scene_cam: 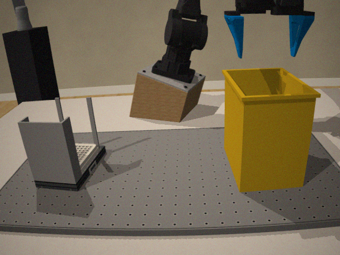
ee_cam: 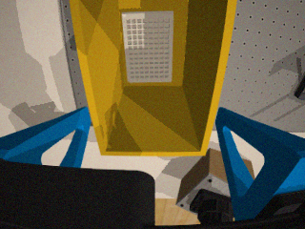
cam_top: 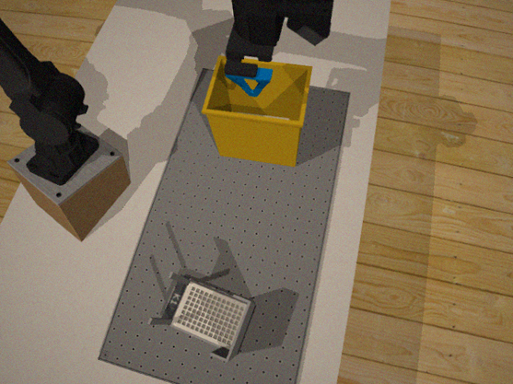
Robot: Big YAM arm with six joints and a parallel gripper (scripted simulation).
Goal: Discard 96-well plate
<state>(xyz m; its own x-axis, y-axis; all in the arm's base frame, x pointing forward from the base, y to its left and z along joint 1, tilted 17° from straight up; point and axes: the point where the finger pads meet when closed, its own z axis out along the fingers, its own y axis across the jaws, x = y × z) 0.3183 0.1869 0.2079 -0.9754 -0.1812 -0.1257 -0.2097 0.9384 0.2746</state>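
Now: the yellow bin W1 140 mm below my hand.
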